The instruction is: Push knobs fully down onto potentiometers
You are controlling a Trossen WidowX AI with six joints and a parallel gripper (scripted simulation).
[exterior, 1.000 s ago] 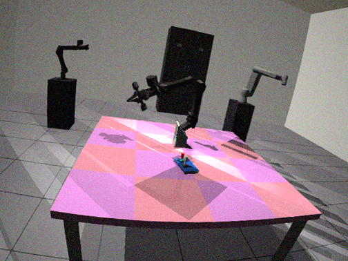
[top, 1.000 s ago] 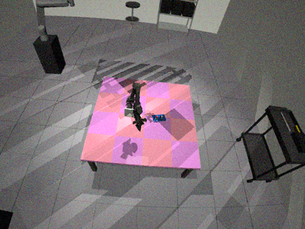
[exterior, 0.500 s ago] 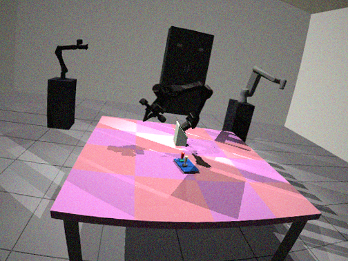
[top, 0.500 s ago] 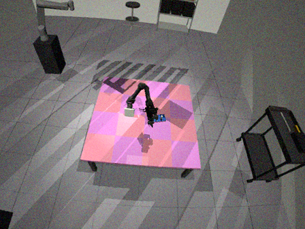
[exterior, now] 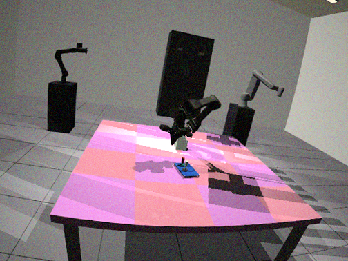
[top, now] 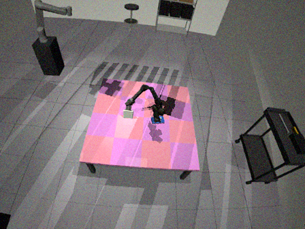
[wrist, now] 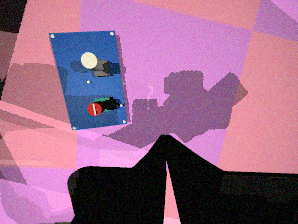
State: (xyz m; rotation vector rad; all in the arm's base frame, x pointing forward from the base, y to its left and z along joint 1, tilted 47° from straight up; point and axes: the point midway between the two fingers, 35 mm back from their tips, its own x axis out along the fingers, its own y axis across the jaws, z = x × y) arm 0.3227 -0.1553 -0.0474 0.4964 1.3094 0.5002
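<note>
Now: gripper tip 1 cm short of the red knob, 8 cm to the right of it and 8 cm above it.
</note>
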